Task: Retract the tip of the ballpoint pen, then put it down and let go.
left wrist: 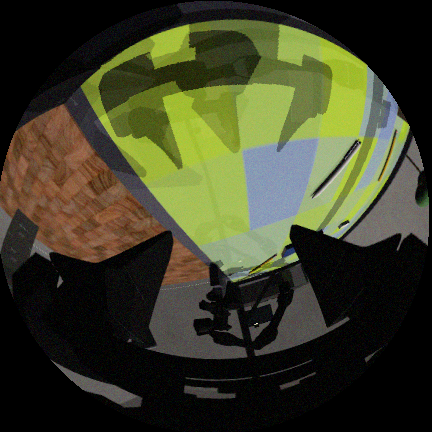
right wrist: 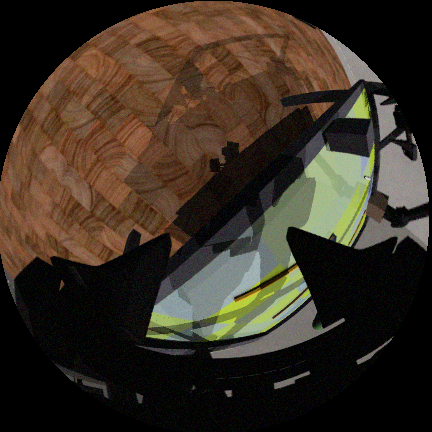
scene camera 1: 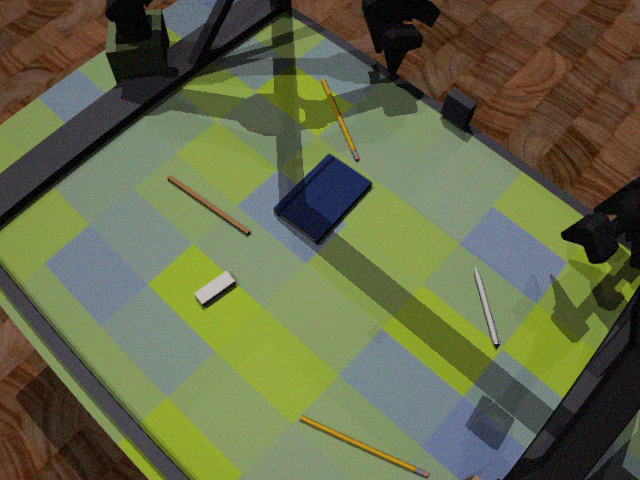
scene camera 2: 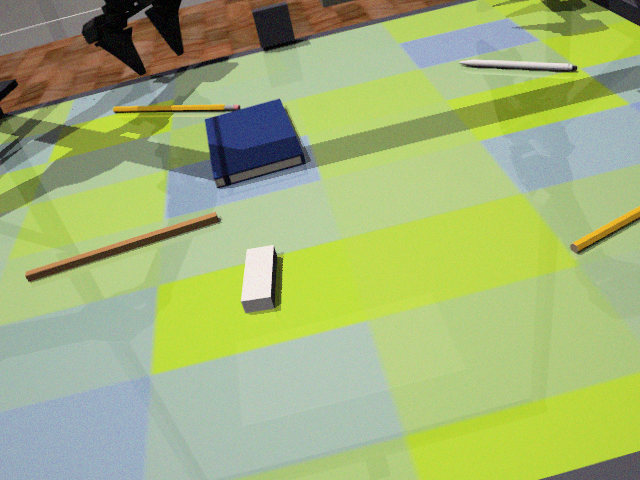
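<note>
The white ballpoint pen lies flat on the patchwork table top. Its tapered end points to the top in scene camera 1 and to the left in scene camera 2; its other end is dark. Whether the writing tip is out is too small to tell. My left gripper is open and empty, above the table near the right edge of scene camera 1, apart from the pen. My right gripper is open and empty, at the far table edge.
A dark blue notebook lies mid-table. A yellow pencil lies beyond it, another yellow pencil at the bottom of scene camera 1. A brown stick and a white eraser lie nearby.
</note>
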